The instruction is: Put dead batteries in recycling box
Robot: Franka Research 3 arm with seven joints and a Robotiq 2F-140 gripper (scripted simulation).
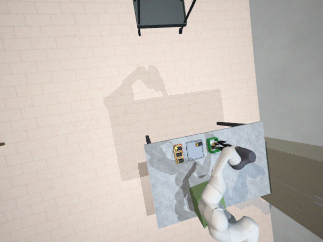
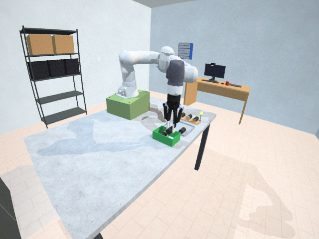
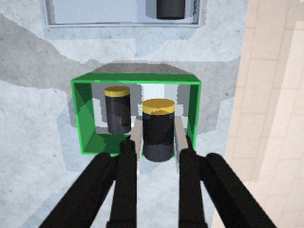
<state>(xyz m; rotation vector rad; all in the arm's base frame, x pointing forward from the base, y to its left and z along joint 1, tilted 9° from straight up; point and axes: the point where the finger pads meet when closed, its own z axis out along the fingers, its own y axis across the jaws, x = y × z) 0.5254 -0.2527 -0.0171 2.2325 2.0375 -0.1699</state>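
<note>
Right now my hand is 90 mm above the green recycling box and 30 mm past it. Also, from my hand: grey tray: 200 mm to the left, 100 mm below, 30 mm behind; then post: 410 mm to the left, 90 mm ahead, 70 mm below.
</note>
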